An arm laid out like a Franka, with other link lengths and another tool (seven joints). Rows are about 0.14 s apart.
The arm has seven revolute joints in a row. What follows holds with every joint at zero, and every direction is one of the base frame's.
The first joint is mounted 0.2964 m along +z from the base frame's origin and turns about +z.
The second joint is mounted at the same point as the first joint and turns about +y.
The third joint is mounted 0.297 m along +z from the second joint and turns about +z.
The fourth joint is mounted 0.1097 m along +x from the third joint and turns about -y.
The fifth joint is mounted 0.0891 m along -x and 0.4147 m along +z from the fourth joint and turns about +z.
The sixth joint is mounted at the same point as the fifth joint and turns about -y.
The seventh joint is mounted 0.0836 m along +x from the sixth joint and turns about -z.
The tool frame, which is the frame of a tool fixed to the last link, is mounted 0.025 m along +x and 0.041 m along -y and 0.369 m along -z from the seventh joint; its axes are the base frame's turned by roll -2.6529, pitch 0 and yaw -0.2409 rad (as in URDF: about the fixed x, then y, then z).
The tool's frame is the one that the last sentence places.
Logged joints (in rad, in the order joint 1, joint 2, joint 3, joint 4, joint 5, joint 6, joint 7), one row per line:
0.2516, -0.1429, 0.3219, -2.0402, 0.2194, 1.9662, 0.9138
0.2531, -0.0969, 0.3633, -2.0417, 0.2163, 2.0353, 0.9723
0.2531, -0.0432, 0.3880, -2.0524, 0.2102, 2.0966, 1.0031
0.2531, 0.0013, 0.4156, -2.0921, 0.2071, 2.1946, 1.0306
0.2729, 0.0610, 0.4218, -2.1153, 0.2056, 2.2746, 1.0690
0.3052, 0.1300, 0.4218, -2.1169, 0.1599, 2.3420, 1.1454
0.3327, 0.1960, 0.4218, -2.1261, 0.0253, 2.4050, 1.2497
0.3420, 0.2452, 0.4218, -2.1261, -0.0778, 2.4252, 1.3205
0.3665, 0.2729, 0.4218, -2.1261, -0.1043, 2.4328, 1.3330
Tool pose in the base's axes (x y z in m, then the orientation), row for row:
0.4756, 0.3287, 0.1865, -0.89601, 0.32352, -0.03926, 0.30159
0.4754, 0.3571, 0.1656, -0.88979, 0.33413, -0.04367, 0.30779
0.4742, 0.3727, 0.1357, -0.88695, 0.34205, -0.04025, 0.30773
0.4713, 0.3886, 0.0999, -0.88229, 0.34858, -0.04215, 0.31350
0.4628, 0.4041, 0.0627, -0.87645, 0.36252, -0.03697, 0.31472
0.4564, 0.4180, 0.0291, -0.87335, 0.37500, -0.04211, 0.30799
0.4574, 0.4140, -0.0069, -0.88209, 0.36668, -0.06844, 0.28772
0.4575, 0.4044, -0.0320, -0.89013, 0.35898, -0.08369, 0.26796
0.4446, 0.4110, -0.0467, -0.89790, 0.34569, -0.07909, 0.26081
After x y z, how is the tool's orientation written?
As a quaternion, x y z w.
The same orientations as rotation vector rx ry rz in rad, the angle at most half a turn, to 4 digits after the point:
-2.3766, 0.8581, -0.1041
-2.3528, 0.8835, -0.1155
-2.3454, 0.9045, -0.1064
-2.3264, 0.9191, -0.1111
-2.3096, 0.9553, -0.0974
-2.3091, 0.9915, -0.1113
-2.3559, 0.9793, -0.1828
-2.4013, 0.9684, -0.2258
-2.4311, 0.9360, -0.2141

